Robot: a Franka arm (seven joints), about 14 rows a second.
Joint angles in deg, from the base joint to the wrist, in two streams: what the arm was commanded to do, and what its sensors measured. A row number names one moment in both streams.
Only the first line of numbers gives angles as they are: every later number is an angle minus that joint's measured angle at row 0.
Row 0, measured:
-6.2 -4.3 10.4 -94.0 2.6 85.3 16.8
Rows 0 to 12, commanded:
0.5 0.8 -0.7 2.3 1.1 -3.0 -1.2
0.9 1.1 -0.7 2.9 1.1 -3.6 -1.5
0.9 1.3 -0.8 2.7 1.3 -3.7 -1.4
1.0 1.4 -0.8 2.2 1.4 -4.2 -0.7
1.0 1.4 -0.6 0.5 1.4 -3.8 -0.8
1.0 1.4 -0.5 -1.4 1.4 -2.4 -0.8
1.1 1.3 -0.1 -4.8 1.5 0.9 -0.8
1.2 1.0 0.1 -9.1 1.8 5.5 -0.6
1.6 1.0 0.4 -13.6 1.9 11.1 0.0
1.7 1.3 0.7 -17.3 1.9 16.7 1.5
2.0 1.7 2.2 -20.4 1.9 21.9 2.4
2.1 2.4 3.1 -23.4 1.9 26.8 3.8
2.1 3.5 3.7 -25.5 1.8 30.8 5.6
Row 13, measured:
1.5 3.6 2.6 -20.1 0.7 23.7 2.1
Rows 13 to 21, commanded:
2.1 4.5 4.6 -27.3 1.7 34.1 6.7
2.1 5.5 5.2 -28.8 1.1 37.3 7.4
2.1 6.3 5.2 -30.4 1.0 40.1 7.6
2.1 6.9 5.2 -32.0 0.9 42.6 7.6
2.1 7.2 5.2 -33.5 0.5 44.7 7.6
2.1 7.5 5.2 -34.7 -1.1 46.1 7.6
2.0 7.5 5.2 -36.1 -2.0 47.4 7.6
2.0 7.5 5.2 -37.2 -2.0 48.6 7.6
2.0 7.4 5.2 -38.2 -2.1 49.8 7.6
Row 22, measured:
2.0 8.3 5.2 -35.7 -0.6 47.1 6.3
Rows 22 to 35, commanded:
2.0 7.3 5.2 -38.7 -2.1 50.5 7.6
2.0 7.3 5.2 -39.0 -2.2 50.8 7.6
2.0 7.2 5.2 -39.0 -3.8 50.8 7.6
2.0 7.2 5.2 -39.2 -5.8 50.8 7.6
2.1 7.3 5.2 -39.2 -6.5 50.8 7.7
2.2 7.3 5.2 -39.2 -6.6 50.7 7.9
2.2 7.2 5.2 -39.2 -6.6 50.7 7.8
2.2 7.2 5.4 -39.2 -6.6 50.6 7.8
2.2 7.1 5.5 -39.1 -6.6 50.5 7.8
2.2 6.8 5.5 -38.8 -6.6 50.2 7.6
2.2 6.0 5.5 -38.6 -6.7 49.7 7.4
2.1 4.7 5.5 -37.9 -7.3 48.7 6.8
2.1 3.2 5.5 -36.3 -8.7 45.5 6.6
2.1 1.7 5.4 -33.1 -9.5 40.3 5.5
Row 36, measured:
2.0 6.5 5.4 -36.9 -7.6 47.7 6.2
